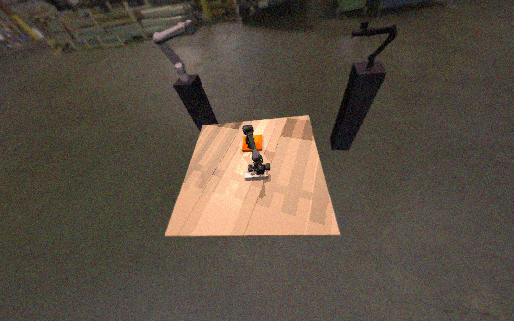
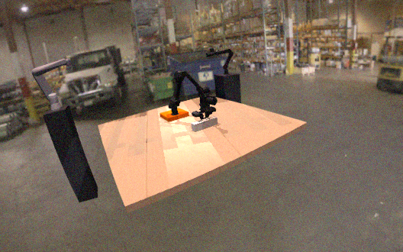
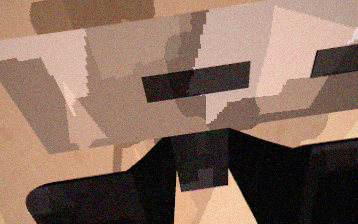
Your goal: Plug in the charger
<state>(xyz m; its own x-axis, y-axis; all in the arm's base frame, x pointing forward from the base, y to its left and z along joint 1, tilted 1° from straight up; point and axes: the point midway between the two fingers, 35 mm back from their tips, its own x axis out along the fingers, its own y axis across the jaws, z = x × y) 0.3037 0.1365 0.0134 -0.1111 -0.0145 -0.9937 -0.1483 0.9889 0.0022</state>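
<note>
My gripper tip is now 2 cm short of the black two-prong charger and 1 cm below it.
</note>
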